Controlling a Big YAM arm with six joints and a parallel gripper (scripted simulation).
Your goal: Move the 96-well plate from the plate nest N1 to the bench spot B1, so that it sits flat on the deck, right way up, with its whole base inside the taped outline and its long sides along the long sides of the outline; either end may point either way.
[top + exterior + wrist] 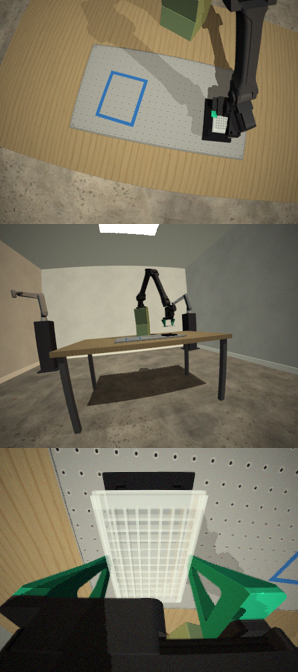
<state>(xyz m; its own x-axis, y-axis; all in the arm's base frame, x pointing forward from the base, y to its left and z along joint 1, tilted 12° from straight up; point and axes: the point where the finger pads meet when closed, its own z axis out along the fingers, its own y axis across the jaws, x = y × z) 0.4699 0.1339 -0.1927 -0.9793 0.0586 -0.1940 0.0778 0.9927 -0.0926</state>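
Right now my hand is 10 cm above the black plate nest N1. From my hand the other things lie so: white 96-well plate right at my hand.
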